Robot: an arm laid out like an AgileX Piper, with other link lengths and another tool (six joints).
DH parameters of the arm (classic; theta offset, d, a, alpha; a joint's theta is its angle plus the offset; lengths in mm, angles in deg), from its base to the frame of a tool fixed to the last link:
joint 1: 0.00 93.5 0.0 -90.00
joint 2: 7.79 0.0 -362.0 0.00
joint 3: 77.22 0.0 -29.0 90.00
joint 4: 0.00 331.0 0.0 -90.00
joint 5: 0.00 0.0 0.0 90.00
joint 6: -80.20 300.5 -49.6 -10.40
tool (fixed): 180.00 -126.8 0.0 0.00
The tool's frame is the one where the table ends.
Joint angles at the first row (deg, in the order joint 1, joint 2, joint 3, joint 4, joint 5, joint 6):
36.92, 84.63, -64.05, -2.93, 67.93, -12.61
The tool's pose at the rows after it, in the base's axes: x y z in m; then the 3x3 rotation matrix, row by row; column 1 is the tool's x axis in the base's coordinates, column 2 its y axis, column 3 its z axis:
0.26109, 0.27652, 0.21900; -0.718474, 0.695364, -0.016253; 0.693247, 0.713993, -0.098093; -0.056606, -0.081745, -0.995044
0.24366, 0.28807, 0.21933; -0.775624, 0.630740, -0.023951; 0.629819, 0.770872, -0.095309; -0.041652, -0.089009, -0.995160
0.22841, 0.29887, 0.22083; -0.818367, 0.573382, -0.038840; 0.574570, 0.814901, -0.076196; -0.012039, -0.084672, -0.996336
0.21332, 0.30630, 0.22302; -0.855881, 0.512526, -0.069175; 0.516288, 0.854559, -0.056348; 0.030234, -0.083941, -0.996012
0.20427, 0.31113, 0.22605; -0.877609, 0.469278, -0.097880; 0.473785, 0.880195, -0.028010; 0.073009, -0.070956, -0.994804
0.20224, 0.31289, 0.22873; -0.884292, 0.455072, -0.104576; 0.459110, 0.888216, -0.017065; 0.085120, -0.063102, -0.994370
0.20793, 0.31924, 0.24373; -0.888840, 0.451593, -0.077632; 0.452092, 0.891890, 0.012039; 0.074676, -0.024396, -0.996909
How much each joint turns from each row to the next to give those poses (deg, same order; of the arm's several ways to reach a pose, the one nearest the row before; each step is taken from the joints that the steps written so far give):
3.12, 0.00, 0.00, 0.12, 0.49, -2.44
2.49, 0.00, 0.00, 1.12, 0.42, -2.72
1.83, 0.00, 0.00, 2.05, 0.00, -2.75
1.14, 0.00, 0.00, 2.81, 0.57, -3.58
0.18, 0.00, 0.00, 2.96, 0.16, -3.32
0.00, 0.00, -0.28, 0.92, 0.16, -1.13
0.00, 0.00, -2.42, 0.11, 0.16, -0.31

